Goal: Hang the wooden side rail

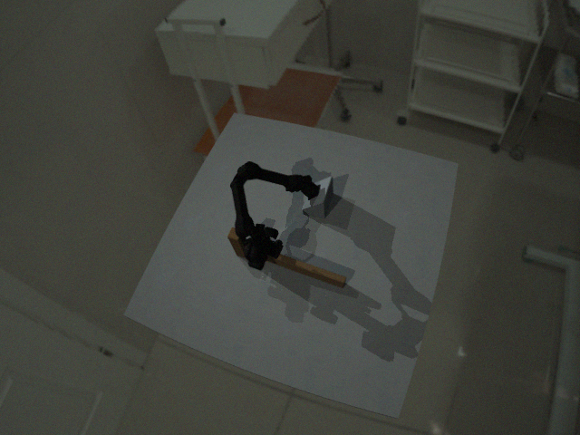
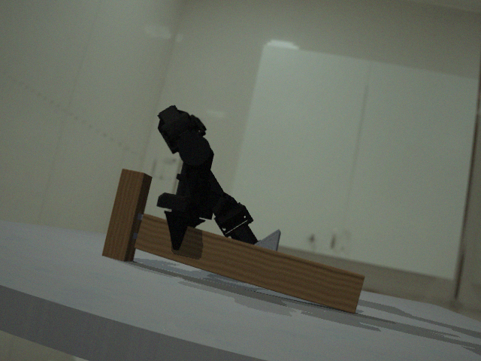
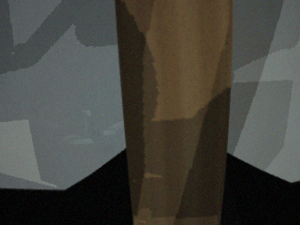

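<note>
My gripper tip is now 120 mm to the left of the wooden headboard post, 40 mm below it and 20 mm past it.
</note>
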